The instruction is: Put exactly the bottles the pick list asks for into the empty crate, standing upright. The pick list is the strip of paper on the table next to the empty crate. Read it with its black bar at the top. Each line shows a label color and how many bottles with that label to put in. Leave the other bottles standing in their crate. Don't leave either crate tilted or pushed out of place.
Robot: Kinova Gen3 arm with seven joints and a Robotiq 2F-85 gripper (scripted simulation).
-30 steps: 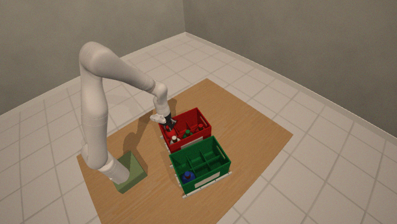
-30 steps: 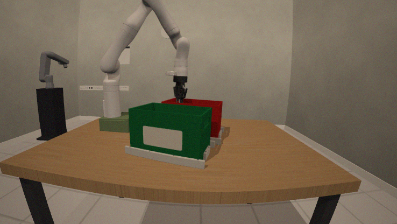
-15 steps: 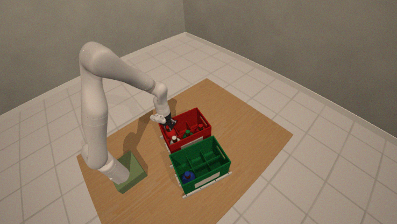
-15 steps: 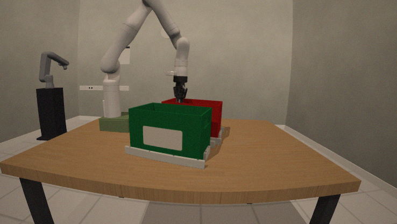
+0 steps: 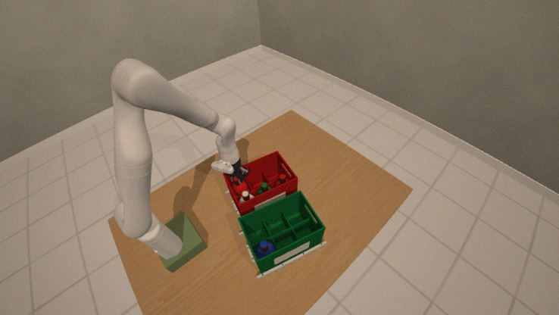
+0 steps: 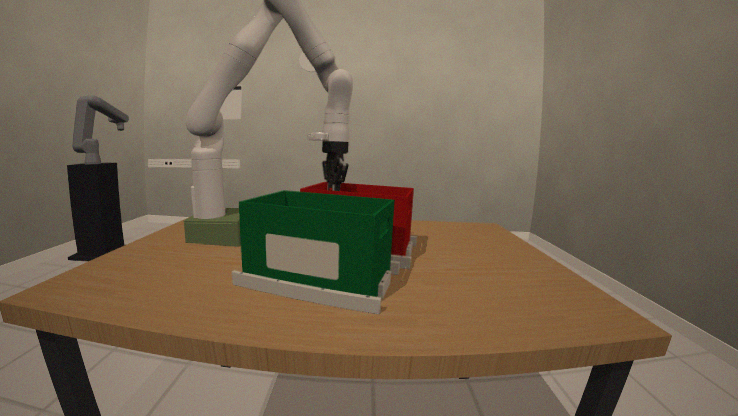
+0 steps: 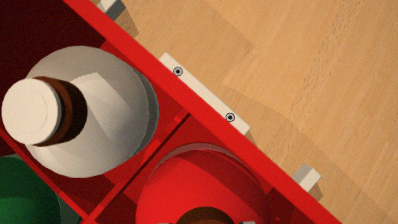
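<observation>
Right now my hand is 70 mm above the red-labelled bottle. From my hand the other things lie so: red crate 80 mm to the right, 70 mm below, 70 mm ahead; green-label bottle 120 mm to the right, 70 mm below, 50 mm ahead; white-labelled bottle 90 mm to the right, 70 mm below, 30 mm behind.
</observation>
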